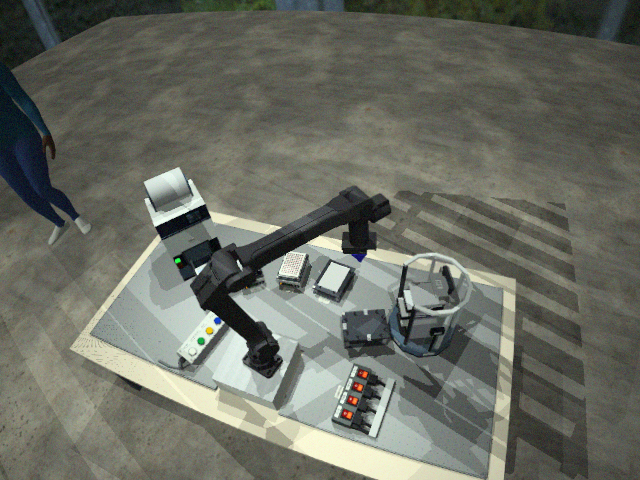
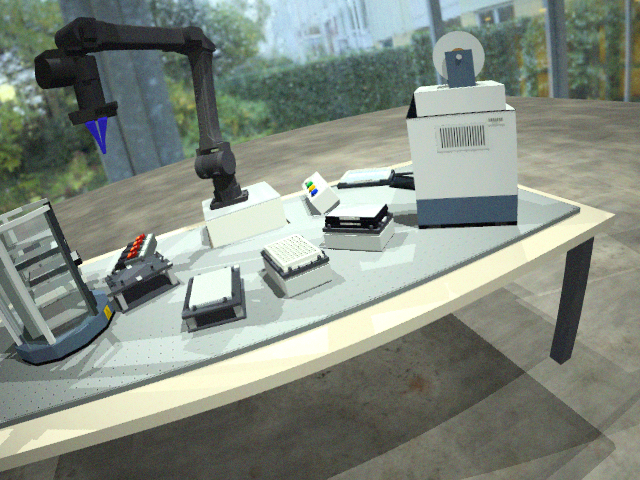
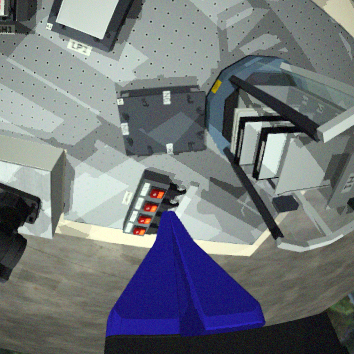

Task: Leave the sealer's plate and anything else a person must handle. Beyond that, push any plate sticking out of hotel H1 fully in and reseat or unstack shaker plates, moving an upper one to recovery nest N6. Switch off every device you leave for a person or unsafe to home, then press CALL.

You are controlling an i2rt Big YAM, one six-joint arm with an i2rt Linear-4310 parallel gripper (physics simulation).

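Where they show: gripper, fingertip midpoint: [image 1: 360, 260] [image 2: 104, 153] [image 3: 167, 217]; arm's base, origin of the base link: [image 1: 262, 360] [image 2: 230, 201] [image 3: 14, 200].
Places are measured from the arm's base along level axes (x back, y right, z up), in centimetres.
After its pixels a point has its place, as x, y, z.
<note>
My gripper [image 1: 359, 257] {-35.9, 18.2, 27.0} [image 2: 104, 150] {-35.9, 18.2, 27.0} [image 3: 167, 217] {-35.9, 18.2, 27.0} is shut and empty, high above the table. Hotel H1 [image 2: 77, 338] {-52.6, 32.7, -5.9} [image 3: 216, 110] {-38.8, 31.6, -4.7} holds white and black-edged plates; whether any sticks out is unclear. Nest N6 [image 1: 366, 328] {-30.2, 24.5, -2.7} [image 2: 142, 273] {-33.9, 20.8, -2.7} [image 3: 162, 122] {-31.7, 22.9, -2.7} bears no plate. One shaker [image 2: 305, 279] {-48.7, -17.6, -5.9} carries a white well plate [image 1: 293, 264] {-41.8, -15.7, -2.2} [image 2: 294, 252] {-43.8, -16.7, -2.0}. Another shaker [image 2: 361, 238] {-37.4, -31.9, -5.4} carries a black plate with a white top [image 2: 356, 211] {-33.0, -32.6, -0.5}; stacking is unclear. The sealer [image 1: 186, 232] {-22.7, -52.6, 16.9} [image 2: 465, 160] {-38.6, -58.6, 7.9} has a plate [image 2: 364, 177] {-20.8, -38.4, 3.6} on its extended tray. The power strip [image 1: 351, 397] {-5.3, 32.0, -3.6} [image 3: 145, 210] {-8.7, 31.1, -3.4} shows lit red switches.
A button box [image 1: 205, 335] {2.7, -26.0, -2.5} [image 2: 323, 195] {-8.0, -28.2, -2.7} has blue, yellow, green and white buttons. A landing nest [image 1: 334, 277] {-45.4, 2.0, -3.9} [image 2: 211, 286] {-46.2, 1.4, -4.0} with a white-topped plate stands between the well-plate shaker and N6. The arm's base block [image 2: 248, 219] {-10.0, -5.3, -3.9} stands near the button box. A person [image 1: 25, 149] stands beyond the sealer.
</note>
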